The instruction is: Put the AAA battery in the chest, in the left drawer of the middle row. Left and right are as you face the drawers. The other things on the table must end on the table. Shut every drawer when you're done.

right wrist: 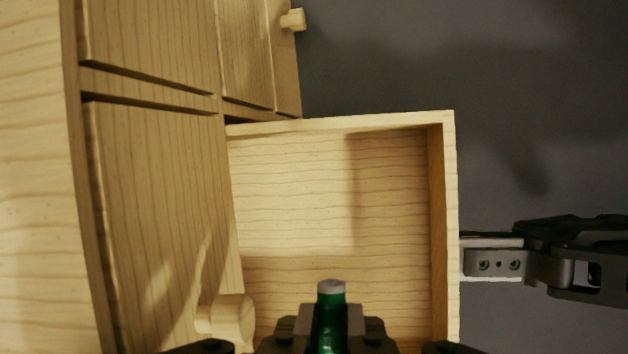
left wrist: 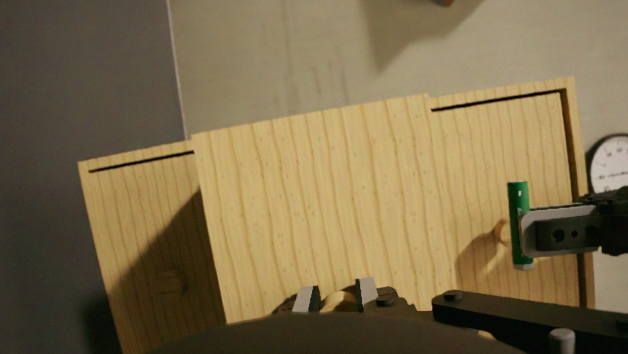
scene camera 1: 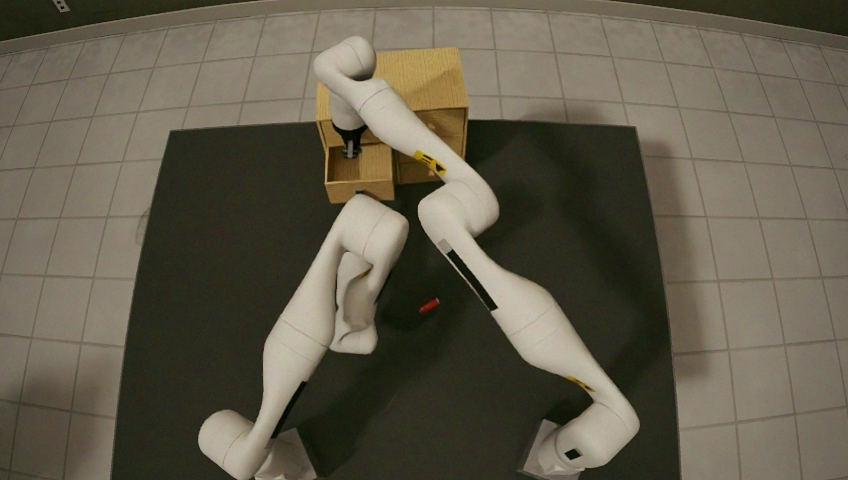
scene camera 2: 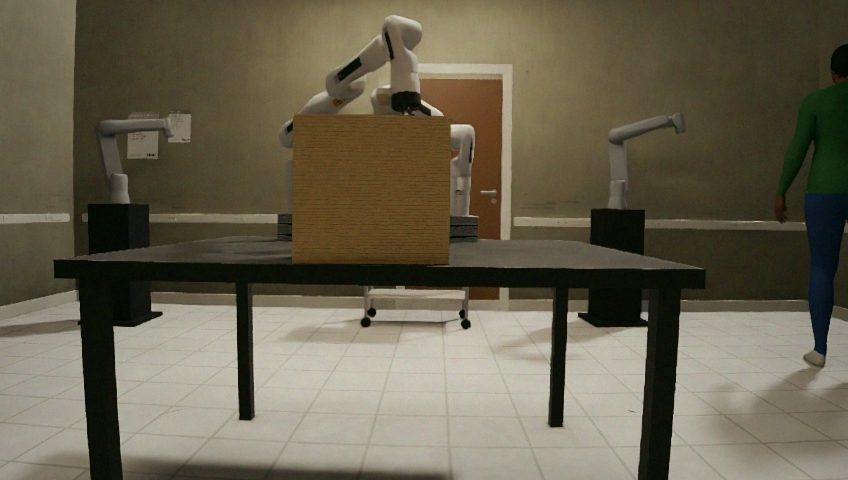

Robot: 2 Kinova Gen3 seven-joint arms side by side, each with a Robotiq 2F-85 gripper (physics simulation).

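Frame: origin at the left arm's base, x ahead, y left, z up, level; metres.
Where they show: left gripper, fingertip midpoint: (right wrist: 447, 254) (left wrist: 341, 307) (scene camera 1: 360, 192); right gripper, fingertip midpoint: (right wrist: 331, 328) (left wrist: 515, 233) (scene camera 1: 354, 150); left arm's base, origin of the base link: (scene camera 1: 281, 462) (scene camera 2: 456, 214); right arm's base, origin of the base link: (scene camera 1: 559, 453).
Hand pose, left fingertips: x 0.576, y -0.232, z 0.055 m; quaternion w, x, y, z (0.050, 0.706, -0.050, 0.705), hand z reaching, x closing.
Each offset is from my left fingertips to the top centre of the thing. "spot": to the spot under its first point. Level surfaces: height alone.
The chest {0.094 m right, 0.186 m ahead, 0.155 m up} (scene camera 1: 428, 77) (scene camera 2: 371, 190) stands at the back of the table. Its left middle drawer {spot: 0.032 m right, 0.002 m back, 0.006 m down} (scene camera 1: 374, 192) (left wrist: 300, 200) (right wrist: 450, 200) is pulled out; no object shows on the visible part of its floor. My left gripper (left wrist: 341, 307) is shut on this drawer's round knob {spot: 0.009 m left, 0.017 m back, 0.001 m up} (left wrist: 341, 303); in the right wrist view its fingers are at the drawer front. My right gripper (scene camera 1: 350, 153) (right wrist: 331, 328) is shut on the green AAA battery {0.003 m left, 0.053 m ahead, 0.099 m up} (left wrist: 518, 200) (right wrist: 331, 315) and holds it above the open drawer, in front of the upper left drawer {0.014 m right, 0.178 m ahead, 0.144 m up} (left wrist: 480, 160) (right wrist: 160, 200). The other drawers in view look shut.
A red cylinder {0.123 m right, 0.236 m back, 0.138 m down} (scene camera 1: 429, 305) lies on the table {0.153 m down} (scene camera 1: 196, 237) between the arms. The right forearm (scene camera 1: 410, 127) crosses in front of the chest's right part. The upper left drawer's knob {spot: 0.013 m right, 0.083 m ahead, 0.108 m up} (right wrist: 232, 320) sticks out close beside my right gripper.
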